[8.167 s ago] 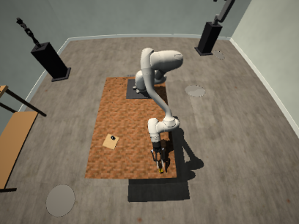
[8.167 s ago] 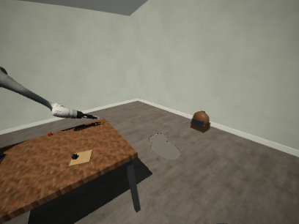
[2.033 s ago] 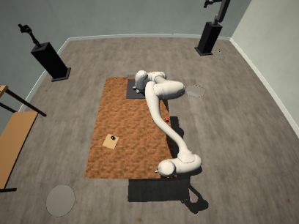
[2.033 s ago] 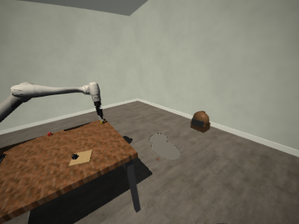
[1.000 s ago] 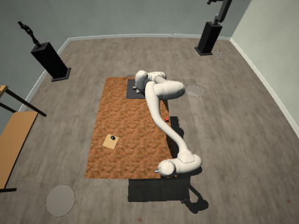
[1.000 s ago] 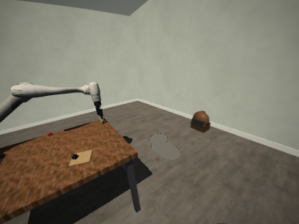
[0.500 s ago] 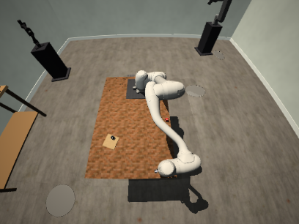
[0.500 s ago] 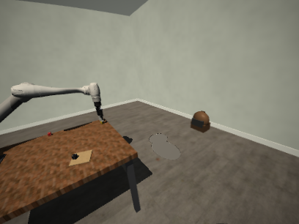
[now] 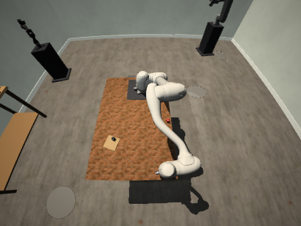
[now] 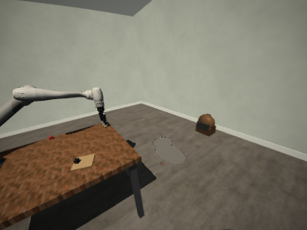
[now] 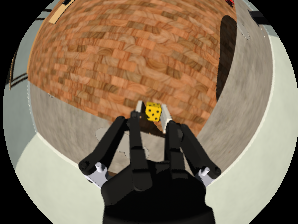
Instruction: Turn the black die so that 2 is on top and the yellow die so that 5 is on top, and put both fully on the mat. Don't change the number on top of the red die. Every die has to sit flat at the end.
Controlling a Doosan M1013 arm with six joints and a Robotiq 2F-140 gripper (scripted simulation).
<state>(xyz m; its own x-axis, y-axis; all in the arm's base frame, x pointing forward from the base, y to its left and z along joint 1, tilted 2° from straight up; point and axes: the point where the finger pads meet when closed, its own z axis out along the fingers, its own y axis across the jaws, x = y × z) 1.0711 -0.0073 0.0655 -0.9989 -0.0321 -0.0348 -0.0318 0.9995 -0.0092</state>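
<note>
The yellow die lies 20 mm below my hand. The rest, counted from my hand: black die (420 mm behind, 430 mm to the right, 20 mm below); tan mat (380 mm behind, 460 mm to the right, 40 mm below); red die (520 mm behind, 210 mm to the left, 20 mm below).
</note>
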